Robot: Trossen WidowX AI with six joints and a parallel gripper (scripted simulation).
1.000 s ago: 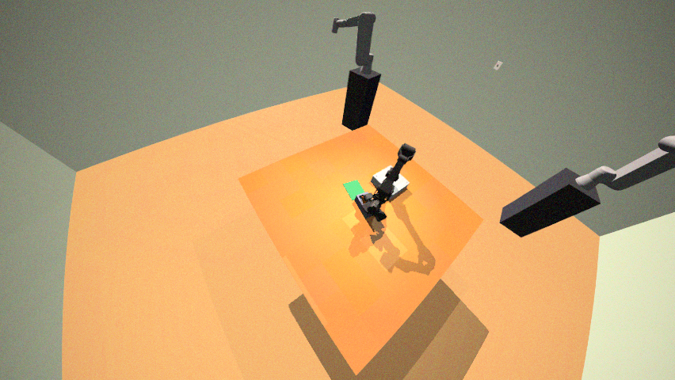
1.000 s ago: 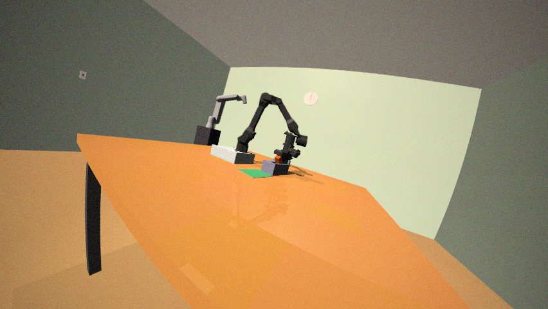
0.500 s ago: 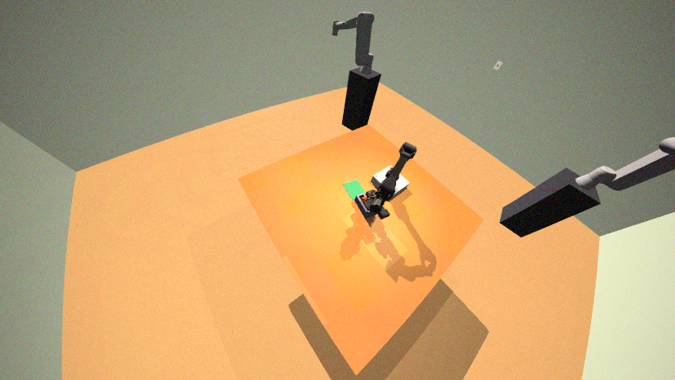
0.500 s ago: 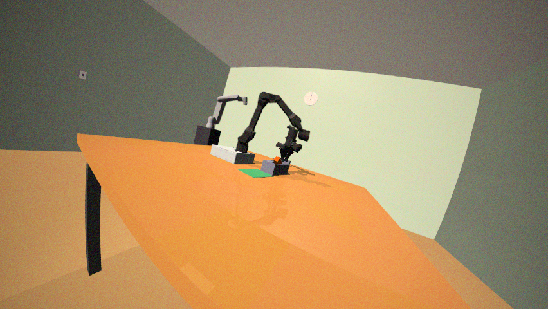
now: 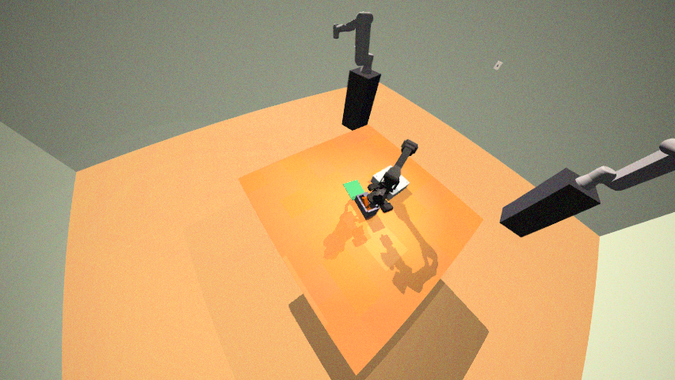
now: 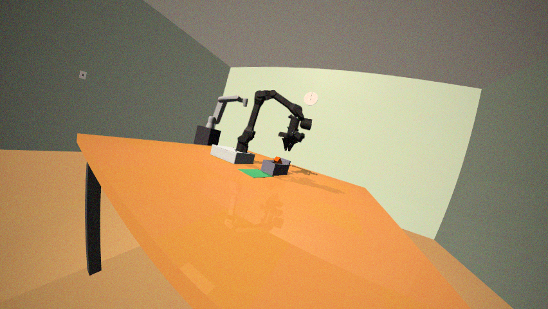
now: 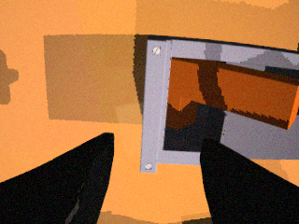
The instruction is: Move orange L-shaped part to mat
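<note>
The orange L-shaped part is 10 cm below my gripper tip, 4 cm to the right of it and 3 cm behind it. The rest, counted from my gripper tip: green mat: 20 cm to the right, 16 cm below, 10 cm behind.
</note>
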